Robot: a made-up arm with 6 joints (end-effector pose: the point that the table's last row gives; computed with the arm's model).
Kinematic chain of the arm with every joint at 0, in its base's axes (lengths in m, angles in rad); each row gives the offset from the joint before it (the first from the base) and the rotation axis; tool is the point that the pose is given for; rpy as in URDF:
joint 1: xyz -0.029 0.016 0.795 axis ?
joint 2: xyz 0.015 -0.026 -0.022 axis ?
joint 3: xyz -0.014 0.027 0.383 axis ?
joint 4: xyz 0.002 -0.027 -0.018 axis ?
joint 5: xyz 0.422 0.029 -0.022 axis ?
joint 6: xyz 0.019 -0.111 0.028 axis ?
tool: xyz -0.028 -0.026 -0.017 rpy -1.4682 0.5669 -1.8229
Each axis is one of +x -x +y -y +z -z.
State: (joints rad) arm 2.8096 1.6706 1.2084 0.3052 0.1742 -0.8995
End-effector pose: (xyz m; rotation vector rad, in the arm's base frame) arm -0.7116 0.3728 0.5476 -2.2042 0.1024 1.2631
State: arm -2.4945 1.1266 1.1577 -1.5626 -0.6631 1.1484
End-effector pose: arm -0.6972 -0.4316 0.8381 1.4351 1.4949 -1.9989
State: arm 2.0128 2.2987 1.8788 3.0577 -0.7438 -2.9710
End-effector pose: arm -0.3564 0.6413 0.3225 -1.1286 0.3056 0.5680
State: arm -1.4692 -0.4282 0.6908 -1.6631 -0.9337 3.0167
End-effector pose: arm -0.0518 -0.0994 1.4933 1.1224 0.4867 2.5777
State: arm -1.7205 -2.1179 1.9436 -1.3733 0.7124 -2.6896
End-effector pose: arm 0.0284 0.6139 0.2883 -2.3157 1.9534 0.7847
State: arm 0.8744 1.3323 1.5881 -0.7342 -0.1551 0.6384
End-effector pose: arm 0.5807 0.5646 0.8990 -0.9620 0.9854 -0.1886
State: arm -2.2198 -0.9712 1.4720 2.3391 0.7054 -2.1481
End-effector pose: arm 0.3583 0.5271 1.2151 0.5861 0.5071 2.6328
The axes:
joint 1: +z
joint 2: +y
joint 3: -y
joint 4: -x
joint 5: -y
joint 6: -x

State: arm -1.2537 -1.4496 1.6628 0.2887 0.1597 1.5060
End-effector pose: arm -0.3791 0.7163 0.7791 -1.4122 1.6933 1.2150
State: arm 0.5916 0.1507 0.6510 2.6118 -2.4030 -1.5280
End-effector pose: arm 0.3095 0.2705 1.3871 1.8772 0.6445 -1.7106
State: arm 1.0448 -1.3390 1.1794 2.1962 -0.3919 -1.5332
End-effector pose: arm -0.3921 -0.6122 1.0532 1.4867 0.1909 -0.2806
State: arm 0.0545 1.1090 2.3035 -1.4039 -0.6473 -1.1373
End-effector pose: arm 0.5661 0.0281 1.3065 -0.1793 1.2183 1.4920
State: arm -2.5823 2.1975 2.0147 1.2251 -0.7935 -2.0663
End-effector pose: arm -0.6992 -0.3440 0.5129 -2.2727 0.0427 1.1975
